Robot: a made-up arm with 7 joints.
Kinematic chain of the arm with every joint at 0, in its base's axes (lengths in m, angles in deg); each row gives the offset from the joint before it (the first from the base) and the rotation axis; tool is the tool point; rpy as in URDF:
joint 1: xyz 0 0 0 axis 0.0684 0.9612 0.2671
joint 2: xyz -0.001 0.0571 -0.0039 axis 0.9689 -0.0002 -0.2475
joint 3: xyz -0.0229 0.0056 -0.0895 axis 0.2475 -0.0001 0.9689
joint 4: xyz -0.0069 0 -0.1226 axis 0.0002 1 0
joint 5: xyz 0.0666 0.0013 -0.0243 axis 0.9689 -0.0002 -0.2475
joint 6: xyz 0.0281 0 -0.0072 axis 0.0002 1 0
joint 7: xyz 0.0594 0 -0.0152 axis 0.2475 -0.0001 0.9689
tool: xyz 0 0 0 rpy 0 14.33 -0.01
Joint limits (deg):
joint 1: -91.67..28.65
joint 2: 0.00..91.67
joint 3: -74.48..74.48
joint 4: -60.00..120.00
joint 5: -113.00..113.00
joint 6: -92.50..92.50
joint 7: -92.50..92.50
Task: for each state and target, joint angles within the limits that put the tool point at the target. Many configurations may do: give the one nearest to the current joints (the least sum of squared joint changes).
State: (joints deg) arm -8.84 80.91 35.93 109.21 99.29 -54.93 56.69
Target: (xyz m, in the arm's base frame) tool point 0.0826 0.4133 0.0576
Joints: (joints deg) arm -18.09 91.67 64.24 71.82 94.28 -25.25 56.69
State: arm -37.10 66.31 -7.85 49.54 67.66 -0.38 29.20
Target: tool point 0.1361 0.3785 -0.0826
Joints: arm -7.60 80.68 -5.44 45.44 67.59 -1.23 29.20
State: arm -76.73 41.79 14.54 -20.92 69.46 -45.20 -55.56
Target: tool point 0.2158 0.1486 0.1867
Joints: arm -91.67 56.00 12.90 -0.02 73.81 -25.29 -55.56
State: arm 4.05 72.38 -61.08 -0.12 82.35 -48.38 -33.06
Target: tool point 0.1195 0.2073 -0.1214
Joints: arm -19.28 91.28 -40.40 -20.52 74.30 -46.59 -33.06
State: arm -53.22 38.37 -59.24 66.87 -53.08 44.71 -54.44
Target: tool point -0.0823 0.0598 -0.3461
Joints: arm -3.74 11.28 -67.75 61.02 -60.45 56.77 -54.44
